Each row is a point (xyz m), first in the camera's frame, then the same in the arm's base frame.
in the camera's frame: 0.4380 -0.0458 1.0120
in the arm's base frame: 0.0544 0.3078 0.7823
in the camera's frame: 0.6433 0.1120 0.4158
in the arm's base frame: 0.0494 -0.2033 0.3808
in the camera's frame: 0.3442 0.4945 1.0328
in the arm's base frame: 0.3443 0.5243 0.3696
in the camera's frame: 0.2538 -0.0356 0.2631
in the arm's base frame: -0.3625 -0.0851 0.2659
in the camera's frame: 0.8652 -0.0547 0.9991
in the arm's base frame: 0.3249 0.0092 0.9250
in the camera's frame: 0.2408 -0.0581 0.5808
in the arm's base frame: -0.2572 0.1382 0.4674
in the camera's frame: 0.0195 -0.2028 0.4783
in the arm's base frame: -0.5362 0.1788 0.4371
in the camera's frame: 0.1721 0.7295 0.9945
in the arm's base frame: 0.3648 0.6739 0.1176
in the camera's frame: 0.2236 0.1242 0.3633
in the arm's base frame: -0.2404 0.0458 0.1991
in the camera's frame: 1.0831 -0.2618 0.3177
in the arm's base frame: 0.0620 -0.6634 0.7427
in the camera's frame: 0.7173 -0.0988 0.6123
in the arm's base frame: 0.0435 -0.1710 0.6765
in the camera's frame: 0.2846 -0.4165 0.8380
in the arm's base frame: -0.3523 0.1951 0.8967
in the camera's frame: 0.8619 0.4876 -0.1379
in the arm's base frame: 0.2087 -0.6380 -0.1495
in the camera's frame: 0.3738 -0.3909 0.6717
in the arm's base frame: -0.3443 0.0263 0.8089
